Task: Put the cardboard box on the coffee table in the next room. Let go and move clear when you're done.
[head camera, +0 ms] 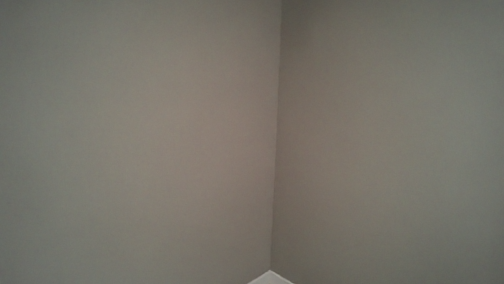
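Frame: origin at the robot's base, x right, y ahead, z up, level; metres.
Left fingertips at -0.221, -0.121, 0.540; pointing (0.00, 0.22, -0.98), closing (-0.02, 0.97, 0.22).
A point is followed by its place in that frame, as x, y, z.
The cardboard box and the coffee table do not show in the head view. My left and right grippers do not show in it either, so what they hold cannot be seen.
Two plain grey walls, one on the left (150, 140) @(-0.411, 1.228, 1.053) and one on the right (390, 140) @(0.547, 1.331, 1.049), meet in a corner slightly right of the middle. A small tip of white baseboard (270, 278) @(0.101, 1.736, 0.045) shows at the bottom edge, below the corner.
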